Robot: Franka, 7 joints.
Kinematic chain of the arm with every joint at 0, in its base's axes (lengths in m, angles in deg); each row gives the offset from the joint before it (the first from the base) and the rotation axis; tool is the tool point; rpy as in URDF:
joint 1: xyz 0 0 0.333 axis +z
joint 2: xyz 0 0 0 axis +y
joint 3: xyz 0 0 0.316 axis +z
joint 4: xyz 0.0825 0 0 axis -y
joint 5: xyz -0.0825 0 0.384 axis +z
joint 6: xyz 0 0 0 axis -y
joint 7: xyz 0.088 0 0 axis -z
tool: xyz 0 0 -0.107 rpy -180 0 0
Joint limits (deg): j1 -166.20..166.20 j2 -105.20..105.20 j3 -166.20..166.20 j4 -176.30..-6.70 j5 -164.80..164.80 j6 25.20..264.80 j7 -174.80..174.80
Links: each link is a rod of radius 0.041 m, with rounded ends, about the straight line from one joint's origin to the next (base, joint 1, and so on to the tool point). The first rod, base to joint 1, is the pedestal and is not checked.
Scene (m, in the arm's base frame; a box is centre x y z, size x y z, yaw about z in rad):
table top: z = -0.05
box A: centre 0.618 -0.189 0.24 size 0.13 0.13 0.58 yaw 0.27
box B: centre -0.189 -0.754 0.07 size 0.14 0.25 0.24 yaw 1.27
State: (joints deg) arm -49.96 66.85 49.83 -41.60 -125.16 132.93 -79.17
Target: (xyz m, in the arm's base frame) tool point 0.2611 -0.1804 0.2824
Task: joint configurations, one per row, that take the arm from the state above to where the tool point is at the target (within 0.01 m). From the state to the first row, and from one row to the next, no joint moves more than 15 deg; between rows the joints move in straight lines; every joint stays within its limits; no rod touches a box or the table.
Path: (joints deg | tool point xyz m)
1: -52.62 53.63 36.59 -53.97 -121.03 144.28 -76.16 | 0.6888 -0.4407 0.4468
2: -55.28 40.40 23.35 -66.34 -116.89 155.62 -73.14 | 0.6183 -0.4716 0.4708
3: -57.93 27.18 10.10 -78.71 -112.76 166.97 -70.13 | 0.5067 -0.5154 0.5023
4: -60.59 13.95 -3.14 -91.08 -108.62 178.32 -67.11 | 0.3619 -0.5429 0.5445
5: -63.56 10.55 4.55 -104.08 -120.11 186.52 -70.13 | 0.3750 -0.4621 0.4595
6: -66.52 7.14 12.23 -117.08 -131.59 194.72 -73.14 | 0.3642 -0.3665 0.3849
7: -69.49 3.74 19.92 -130.07 -143.07 202.91 -76.16 | 0.3257 -0.2687 0.3246
8: -72.46 0.33 27.60 -143.07 -154.55 211.11 -79.17 | 0.2611 -0.1804 0.2824

